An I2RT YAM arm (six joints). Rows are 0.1 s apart.
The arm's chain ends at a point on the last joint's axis. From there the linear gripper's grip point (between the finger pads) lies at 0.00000 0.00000 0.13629 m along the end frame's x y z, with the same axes.
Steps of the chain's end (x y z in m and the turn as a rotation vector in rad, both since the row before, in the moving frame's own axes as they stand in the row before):
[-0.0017 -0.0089 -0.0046 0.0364 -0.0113 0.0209]
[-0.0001 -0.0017 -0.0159 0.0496 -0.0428 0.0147]
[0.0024 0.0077 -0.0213 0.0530 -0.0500 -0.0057]
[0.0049 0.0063 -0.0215 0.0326 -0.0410 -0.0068]
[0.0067 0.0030 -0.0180 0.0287 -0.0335 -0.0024]
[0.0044 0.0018 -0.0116 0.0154 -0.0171 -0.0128]
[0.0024 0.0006 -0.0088 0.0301 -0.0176 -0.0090]
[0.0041 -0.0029 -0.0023 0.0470 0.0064 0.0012]
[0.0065 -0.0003 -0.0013 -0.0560 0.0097 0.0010]
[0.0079 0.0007 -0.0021 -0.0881 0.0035 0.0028]
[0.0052 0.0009 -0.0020 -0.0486 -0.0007 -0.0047]
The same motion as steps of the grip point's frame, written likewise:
[-0.0032 -0.0139 -0.0047 0.0364 -0.0113 0.0209]
[-0.0059 -0.0085 -0.0162 0.0496 -0.0428 0.0147]
[-0.0044 0.0005 -0.0217 0.0530 -0.0500 -0.0057]
[-0.0007 0.0019 -0.0217 0.0326 -0.0410 -0.0068]
[0.0021 -0.0009 -0.0181 0.0287 -0.0335 -0.0024]
[0.0021 -0.0003 -0.0116 0.0154 -0.0171 -0.0128]
[0.0000 -0.0035 -0.0089 0.0301 -0.0176 -0.0090]
[0.0050 -0.0093 -0.0025 0.0470 0.0064 0.0012]
[0.0078 0.0073 -0.0015 -0.0560 0.0097 0.0010]
[0.0084 0.0127 -0.0026 -0.0881 0.0035 0.0028]
[0.0051 0.0075 -0.0022 -0.0486 -0.0007 -0.0047]

